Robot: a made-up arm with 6 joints.
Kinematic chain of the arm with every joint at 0, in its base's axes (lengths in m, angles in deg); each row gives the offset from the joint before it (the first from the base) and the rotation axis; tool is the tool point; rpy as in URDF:
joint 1: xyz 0 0 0.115 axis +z
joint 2: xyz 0 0 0 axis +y
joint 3: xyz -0.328 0 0.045 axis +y
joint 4: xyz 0.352 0 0.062 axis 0.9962 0 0.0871
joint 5: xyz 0 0 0 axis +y
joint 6: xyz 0.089 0 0.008 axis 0.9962 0 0.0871
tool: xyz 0 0 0 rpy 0 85 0
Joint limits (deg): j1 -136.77..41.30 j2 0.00..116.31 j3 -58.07..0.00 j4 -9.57..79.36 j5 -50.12..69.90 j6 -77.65..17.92
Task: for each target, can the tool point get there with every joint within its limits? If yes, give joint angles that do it. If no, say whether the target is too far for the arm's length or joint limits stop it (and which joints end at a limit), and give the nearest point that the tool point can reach.
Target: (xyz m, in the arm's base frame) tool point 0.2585 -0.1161 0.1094
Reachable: yes | joints -30.95 90.97 -35.96 26.14 58.18 0.96
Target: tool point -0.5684 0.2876 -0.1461
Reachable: no: joint limits stop it (at a limit: joint 1, joint 2, joint 4, joint 5) | nearest point -0.1993 -0.0947 -0.0257 | short by 0.545 m
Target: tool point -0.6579 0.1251 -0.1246
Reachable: no: joint limits stop it (at a limit: joint 1, joint 2, joint 4, joint 5) | nearest point -0.2952 -0.1848 0.0039 | short by 0.494 m
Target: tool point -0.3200 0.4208 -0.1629
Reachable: no: joint limits stop it (at a limit: joint 1, joint 2, joint 4) | nearest point 0.0098 0.1166 0.0119 | short by 0.482 m
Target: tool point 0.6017 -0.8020 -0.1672
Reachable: no: too far | nearest point 0.3022 -0.4029 0.0824 | short by 0.558 m
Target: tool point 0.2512 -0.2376 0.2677
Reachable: yes | joints -40.94 70.77 -37.65 53.49 -11.87 -35.86
